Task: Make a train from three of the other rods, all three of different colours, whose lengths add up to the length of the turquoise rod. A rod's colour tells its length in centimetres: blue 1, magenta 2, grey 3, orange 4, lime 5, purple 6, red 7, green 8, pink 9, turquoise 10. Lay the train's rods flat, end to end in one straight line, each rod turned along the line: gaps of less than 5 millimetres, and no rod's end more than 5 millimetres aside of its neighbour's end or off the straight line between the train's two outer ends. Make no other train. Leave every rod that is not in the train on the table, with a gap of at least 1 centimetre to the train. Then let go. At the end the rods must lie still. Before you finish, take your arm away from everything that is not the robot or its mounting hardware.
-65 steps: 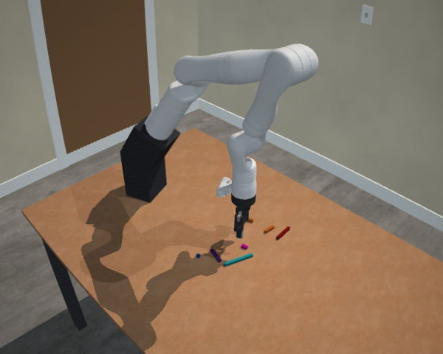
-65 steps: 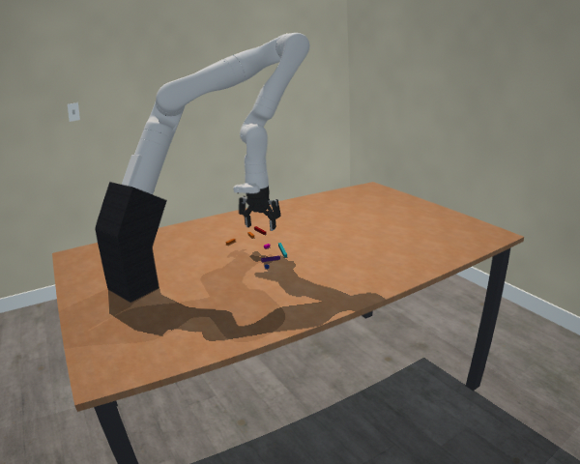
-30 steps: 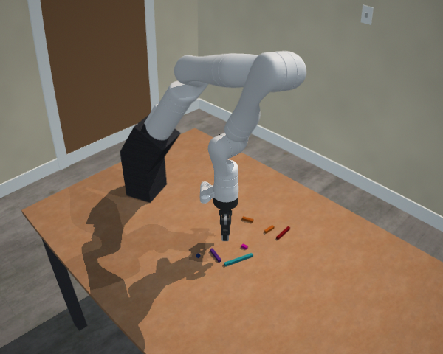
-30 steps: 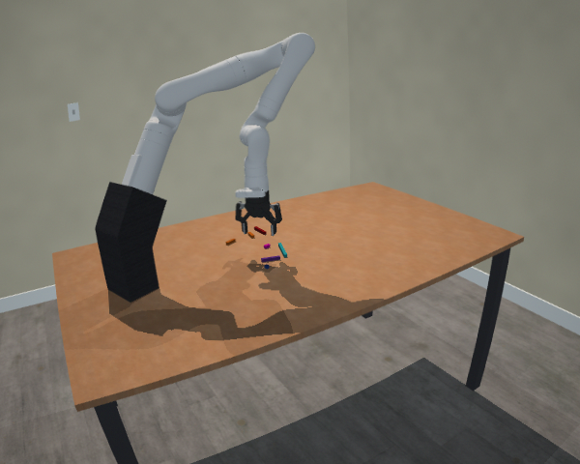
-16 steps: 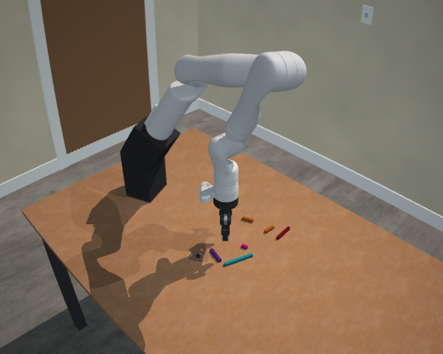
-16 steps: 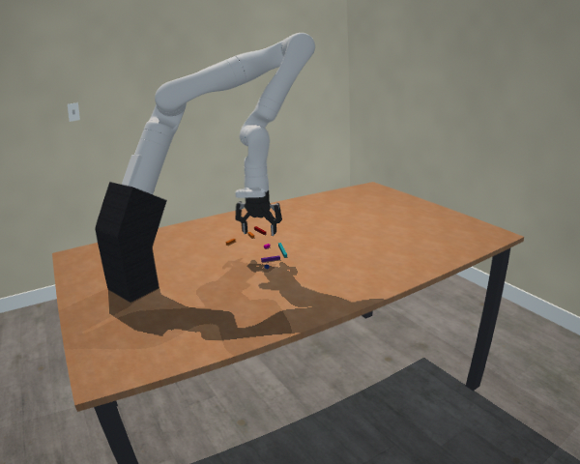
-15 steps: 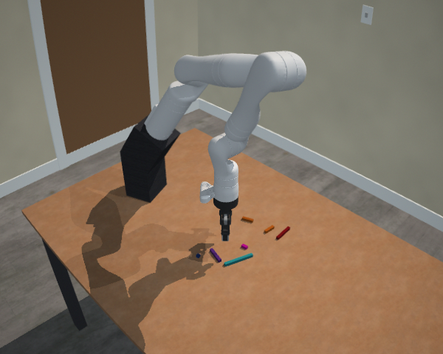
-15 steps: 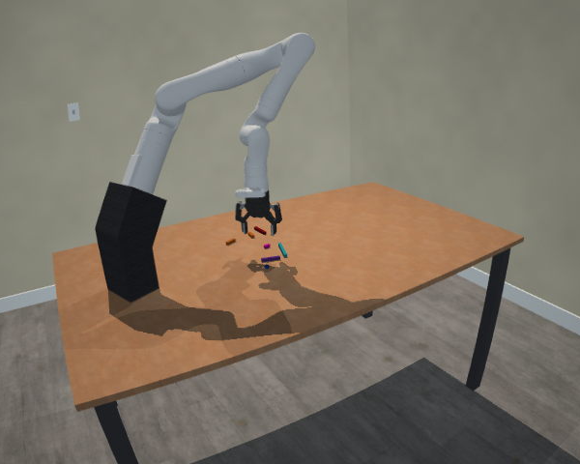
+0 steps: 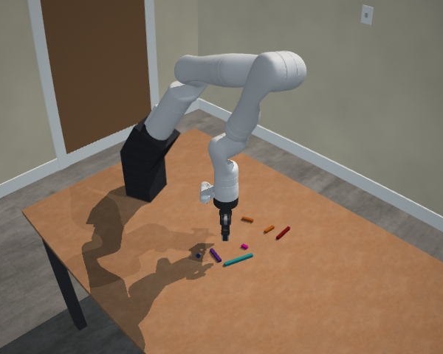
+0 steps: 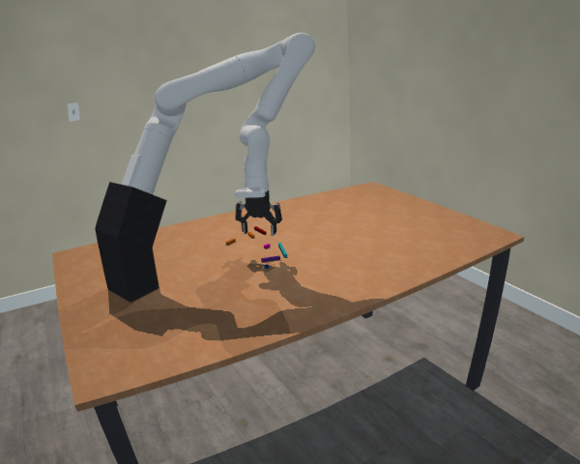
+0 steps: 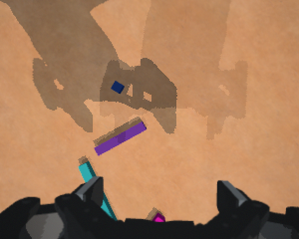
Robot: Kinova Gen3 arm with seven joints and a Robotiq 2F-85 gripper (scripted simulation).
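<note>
Now: the blue rod 4 cm behind my hand, 9 cm to the right of it and 7 cm below it. Also, from my hand: turquoise rod (7 cm ahead, 2 cm to the right, 7 cm below); then magenta rod (5 cm ahead, 4 cm to the left, 7 cm below); then purple rod (5 cm to the right, 7 cm below).
</note>
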